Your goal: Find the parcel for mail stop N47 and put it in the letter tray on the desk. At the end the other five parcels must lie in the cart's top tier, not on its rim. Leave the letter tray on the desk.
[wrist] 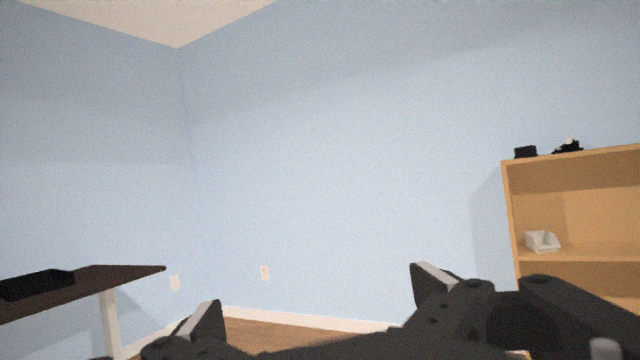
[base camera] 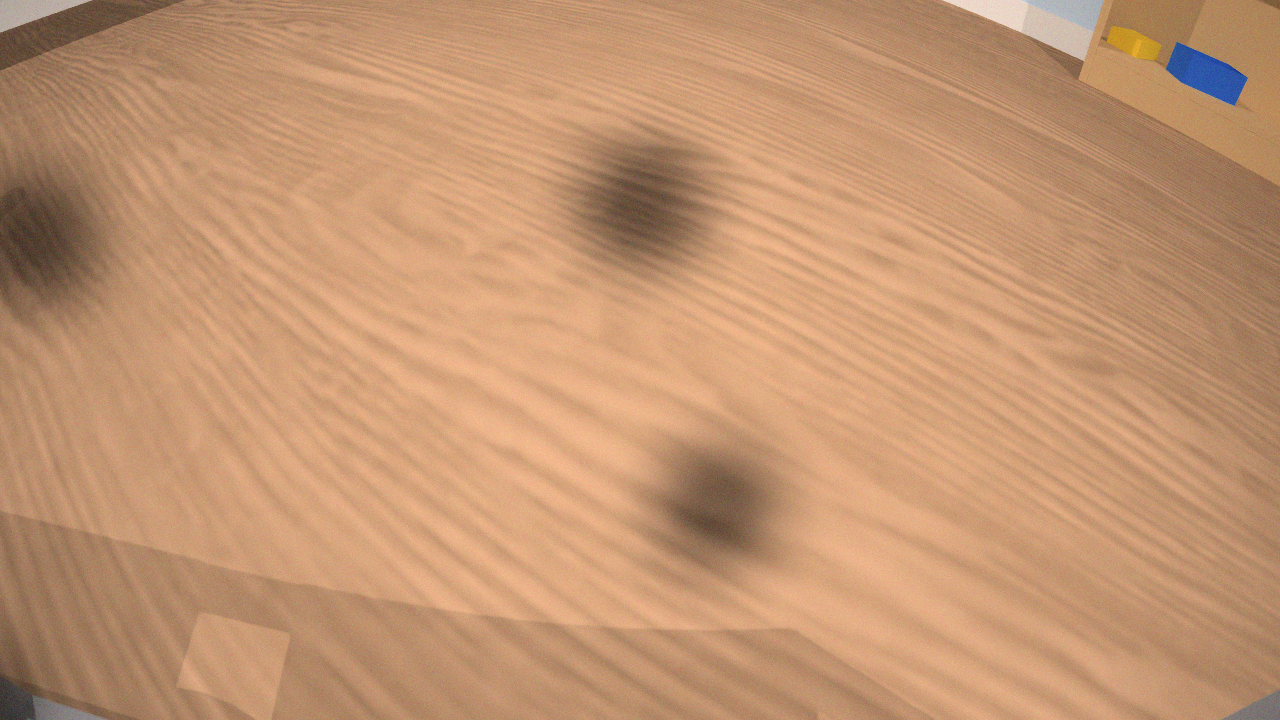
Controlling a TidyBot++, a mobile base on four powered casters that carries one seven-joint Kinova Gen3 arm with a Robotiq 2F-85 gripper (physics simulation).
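Places are measured from the arm's base along level axes (x back, y left, z down), in metres.
Pixels of known places: gripper, fingertip midpoint: [wrist: 319, 302].
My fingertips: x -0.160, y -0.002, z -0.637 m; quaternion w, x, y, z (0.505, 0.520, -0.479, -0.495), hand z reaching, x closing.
For each thing: its top centre in the pictures, then the offset to it from my fingertips. "spot": a spot on its surface instead. Level surfaces: height alone.
- dark brown desk top, surface height: dz +0.314 m
- white bin, surface spot: [wrist: 542, 242] spot: dx -1.436, dy -1.245, dz +0.406 m
- small black box, top centre: [wrist: 524, 146] dx -1.388, dy -1.177, dz -0.081 m
- dark object, top centre: [wrist: 566, 137] dx -1.323, dy -1.347, dz -0.096 m
My gripper [wrist: 319, 302] is open and empty, with its two fingers wide apart in the lower part of the wrist view. Behind them are a blue wall and a strip of wood floor. A dark brown desk top [wrist: 125, 274] on a white leg shows at the left of the wrist view, seen nearly edge-on. A flat black thing [wrist: 37, 285] lies on it; I cannot tell what it is. The parcels, the cart and the letter tray cannot be made out in either view.
A light wood bookshelf [base camera: 1163, 105] [wrist: 510, 220] stands at the right. It holds a yellow thing [base camera: 1132, 42], a blue block [base camera: 1206, 73] and a white bin [wrist: 542, 242]. A small black box [wrist: 525, 151] and a dark object [wrist: 568, 146] are on top.
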